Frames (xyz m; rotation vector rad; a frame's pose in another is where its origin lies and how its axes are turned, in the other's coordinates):
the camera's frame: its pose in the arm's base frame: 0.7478 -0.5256 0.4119 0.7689 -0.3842 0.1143
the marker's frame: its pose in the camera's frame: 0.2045 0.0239 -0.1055 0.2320 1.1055 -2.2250
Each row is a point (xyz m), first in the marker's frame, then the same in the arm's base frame.
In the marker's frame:
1: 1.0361 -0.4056 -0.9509
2: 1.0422 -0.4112 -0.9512
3: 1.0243 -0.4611 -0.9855
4: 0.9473 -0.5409 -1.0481
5: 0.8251 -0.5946 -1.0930
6: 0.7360 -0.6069 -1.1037
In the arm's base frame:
1: 0.0043 0.4434 -0.2262
2: -0.0036 0.4430 -0.2288
3: -0.0416 0.4716 -0.1873
4: -0.0795 0.5257 -0.0784
5: -0.0709 0.5657 0.0563
6: -0.0390 0.5760 0.1405

